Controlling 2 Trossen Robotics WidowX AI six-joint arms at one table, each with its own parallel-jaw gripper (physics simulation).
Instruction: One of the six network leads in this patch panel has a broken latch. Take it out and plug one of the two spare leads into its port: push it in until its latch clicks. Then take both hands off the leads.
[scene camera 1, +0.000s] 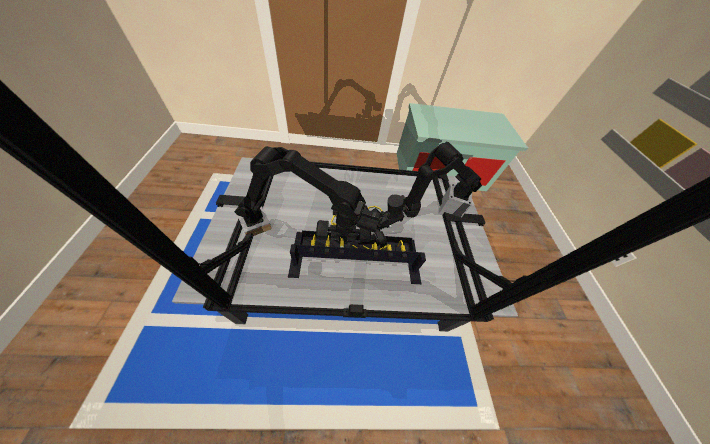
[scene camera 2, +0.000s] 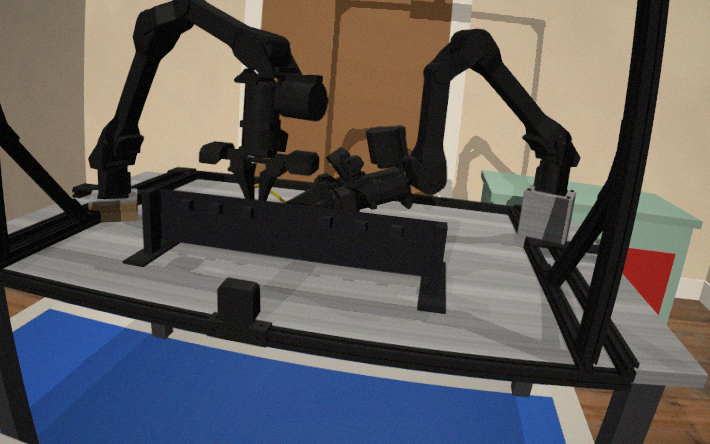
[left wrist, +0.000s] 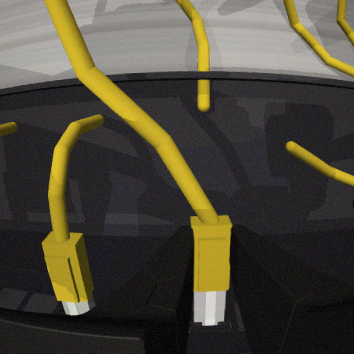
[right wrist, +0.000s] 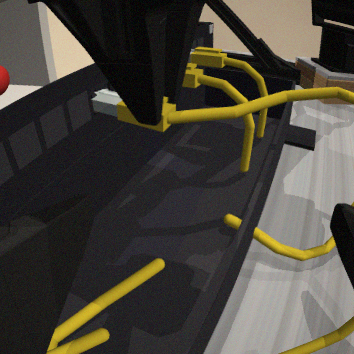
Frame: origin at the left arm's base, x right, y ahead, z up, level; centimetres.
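Seen in the pictures: left gripper, fingertip midpoint: (scene camera 1: 342, 242) (left wrist: 209, 236) (right wrist: 157, 115); right gripper, fingertip midpoint: (scene camera 1: 353, 234) (left wrist: 324, 101) (right wrist: 219, 212); left arm's base, origin of the base link: (scene camera 1: 253, 218) (scene camera 2: 113, 194) (right wrist: 335, 66); right arm's base, origin of the base link: (scene camera 1: 461, 193) (scene camera 2: 551, 191).
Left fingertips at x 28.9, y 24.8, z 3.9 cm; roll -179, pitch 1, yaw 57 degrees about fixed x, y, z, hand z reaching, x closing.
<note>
Pixels of each thing's middle, then the offset from my left fingertips to it.
- black patch panel, body centre: (right wrist: 63, 232) (scene camera 2: 290, 233) (scene camera 1: 357, 250) dx +4.6, dy +4.6, dz -2.8 cm
- neighbouring yellow lead, body centre: (left wrist: 69, 298) dx -0.9, dy -5.7, dz +1.0 cm
The black patch panel (scene camera 1: 361, 254) (scene camera 2: 298, 238) stands across the table. Yellow plugs stand along it in scene camera 1; a neighbouring yellow lead (left wrist: 69, 270) shows in the left wrist view. My left gripper (scene camera 2: 254, 197) is shut on a yellow lead (left wrist: 211, 260) (right wrist: 129, 114), just behind the panel's port wall. This lead's clear tip shows outside any port, its cable running up and left in the left wrist view. My right gripper (scene camera 2: 301, 197) is open and low behind the panel, to the right of the left one. No broken latch can be made out.
Loose yellow cables (left wrist: 202, 45) (right wrist: 300, 255) loop behind the panel, some between the right gripper's fingers in the right wrist view. Two more leads (right wrist: 207, 57) (right wrist: 192, 77) sit beyond the held one. A black block (scene camera 2: 238, 301) is on the front frame rail.
</note>
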